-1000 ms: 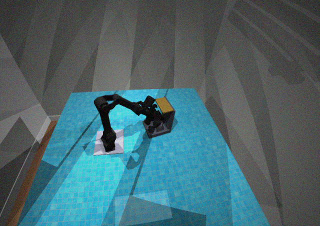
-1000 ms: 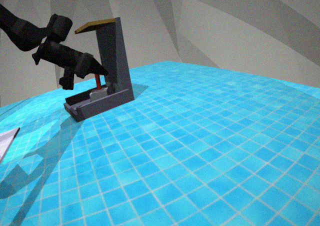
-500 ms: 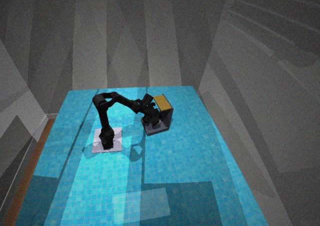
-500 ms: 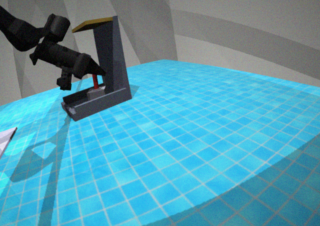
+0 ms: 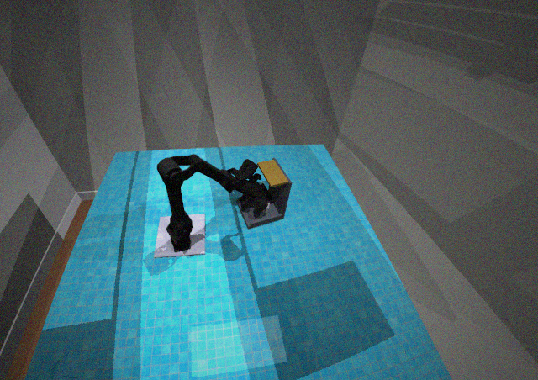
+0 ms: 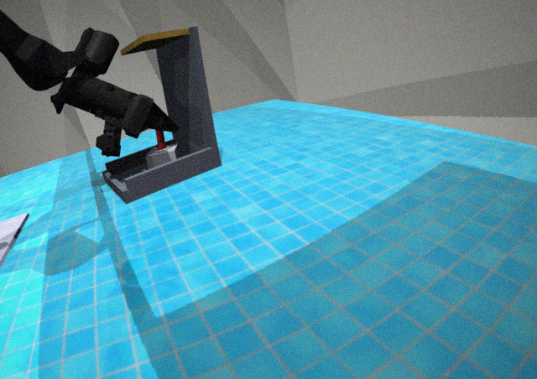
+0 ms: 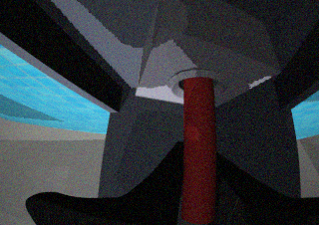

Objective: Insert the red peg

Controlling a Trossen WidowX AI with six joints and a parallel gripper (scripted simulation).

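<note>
Now: the red peg 3 cm behind my gripper tip, 1 cm to the left of it and 1 cm below it. The rest, counted from my gripper tip: box back wall 5 cm above, 3 cm ahead; then box floor 6 cm below, 5 cm behind; then yellow-topped roof 16 cm above, 2 cm behind.
</note>
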